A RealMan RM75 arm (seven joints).
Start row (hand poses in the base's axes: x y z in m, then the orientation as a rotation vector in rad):
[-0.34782 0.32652 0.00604 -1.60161 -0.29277 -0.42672]
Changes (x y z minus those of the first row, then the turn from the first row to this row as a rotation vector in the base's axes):
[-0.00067 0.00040 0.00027 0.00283 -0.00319 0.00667]
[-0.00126 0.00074 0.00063 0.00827 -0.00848 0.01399]
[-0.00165 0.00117 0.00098 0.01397 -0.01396 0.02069]
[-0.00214 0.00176 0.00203 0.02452 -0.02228 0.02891]
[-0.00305 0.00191 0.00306 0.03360 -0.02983 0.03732]
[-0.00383 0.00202 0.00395 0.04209 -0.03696 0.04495]
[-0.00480 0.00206 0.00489 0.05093 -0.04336 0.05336]
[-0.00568 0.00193 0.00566 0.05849 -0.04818 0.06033]
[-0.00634 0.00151 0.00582 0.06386 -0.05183 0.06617]
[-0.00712 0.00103 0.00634 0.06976 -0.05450 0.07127]
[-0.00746 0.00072 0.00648 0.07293 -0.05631 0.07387]
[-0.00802 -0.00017 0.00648 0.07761 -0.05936 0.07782]
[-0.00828 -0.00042 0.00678 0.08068 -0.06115 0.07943]
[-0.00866 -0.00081 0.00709 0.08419 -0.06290 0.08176]
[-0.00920 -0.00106 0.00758 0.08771 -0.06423 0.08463]
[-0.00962 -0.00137 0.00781 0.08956 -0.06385 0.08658]
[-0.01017 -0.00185 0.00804 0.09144 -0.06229 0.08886]
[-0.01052 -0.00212 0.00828 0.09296 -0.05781 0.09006]
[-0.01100 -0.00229 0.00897 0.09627 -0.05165 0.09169]
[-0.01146 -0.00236 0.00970 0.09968 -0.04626 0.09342]
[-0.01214 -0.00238 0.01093 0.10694 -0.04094 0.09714]
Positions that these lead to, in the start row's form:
[-0.34849 0.32692 0.00631 -1.59691 -0.29974 -0.42443]
[-0.34908 0.32726 0.00667 -1.58916 -0.30813 -0.42357]
[-0.34947 0.32769 0.00702 -1.58123 -0.31608 -0.42335]
[-0.34996 0.32828 0.00807 -1.56772 -0.32610 -0.42466]
[-0.35087 0.32843 0.00910 -1.55571 -0.33603 -0.42506]
[-0.35165 0.32854 0.00999 -1.54450 -0.34515 -0.42566]
[-0.35262 0.32858 0.01093 -1.53289 -0.35420 -0.42508]
[-0.35350 0.32845 0.01170 -1.52312 -0.36125 -0.42423]
[-0.35416 0.32803 0.01186 -1.51593 -0.36710 -0.42311]
[-0.35494 0.32755 0.01238 -1.50857 -0.37149 -0.42183]
[-0.35528 0.32724 0.01252 -1.50457 -0.37401 -0.42154]
[-0.35584 0.32635 0.01252 -1.49856 -0.37811 -0.42133]
[-0.35610 0.32610 0.01282 -1.49488 -0.37987 -0.42177]
[-0.35648 0.32571 0.01313 -1.49062 -0.38204 -0.42167]
[-0.35702 0.32546 0.01362 -1.48630 -0.38430 -0.42081]
[-0.35744 0.32515 0.01385 -1.48414 -0.38503 -0.41917]
[-0.35799 0.32467 0.01408 -1.48210 -0.38511 -0.41634]
[-0.35834 0.32440 0.01432 -1.48121 -0.38228 -0.41198]
[-0.35882 0.32423 0.01501 -1.47879 -0.37805 -0.40611]
[-0.35928 0.32416 0.01574 -1.47610 -0.37445 -0.40079]
[-0.35996 0.32414 0.01697 -1.46920 -0.37140 -0.39433]

